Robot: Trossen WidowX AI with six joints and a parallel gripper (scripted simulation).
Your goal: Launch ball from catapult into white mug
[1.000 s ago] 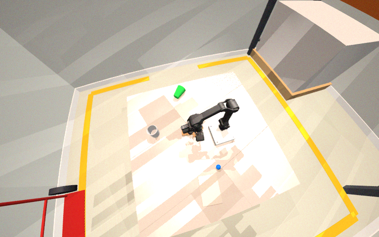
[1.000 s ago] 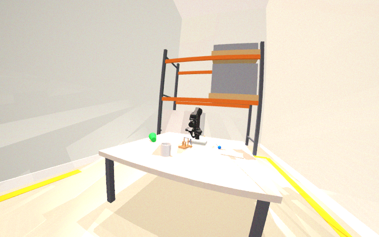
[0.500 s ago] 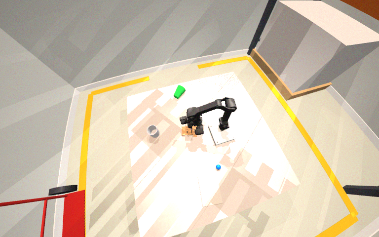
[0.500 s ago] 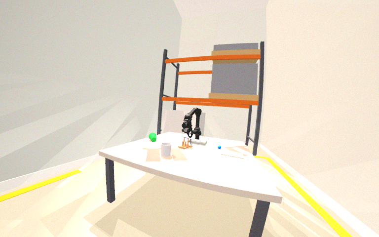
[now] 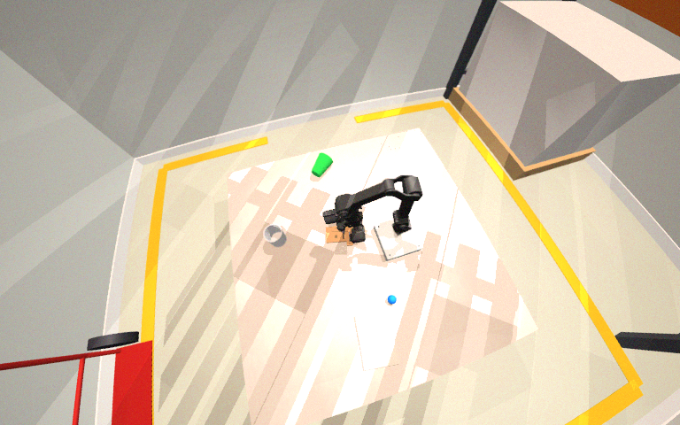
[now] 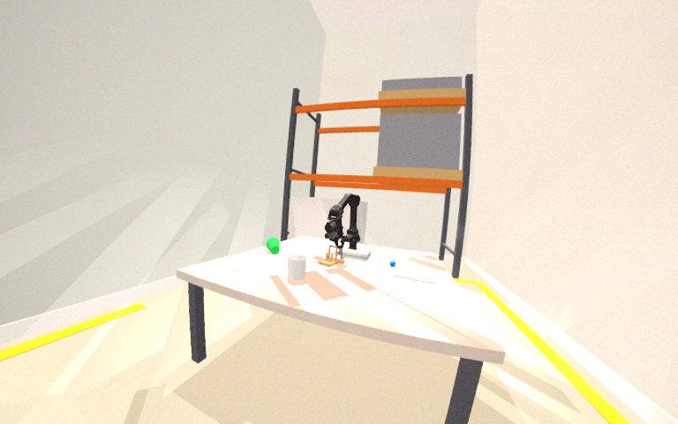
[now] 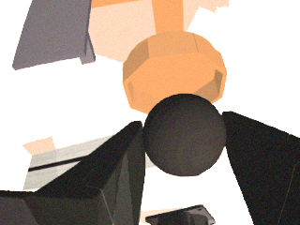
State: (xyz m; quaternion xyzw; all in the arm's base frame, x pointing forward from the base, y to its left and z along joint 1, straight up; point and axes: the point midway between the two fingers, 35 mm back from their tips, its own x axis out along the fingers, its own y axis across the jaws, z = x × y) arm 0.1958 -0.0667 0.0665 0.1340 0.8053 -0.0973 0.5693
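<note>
The dark ball is 10 mm above my gripper tip. From my gripper tip the other things lie so: white mug: 400 mm ahead, 130 mm to the right, 50 mm below; then blue ball: 350 mm to the left, 60 mm below; then wooden catapult: 70 mm ahead, 30 mm below.
</note>
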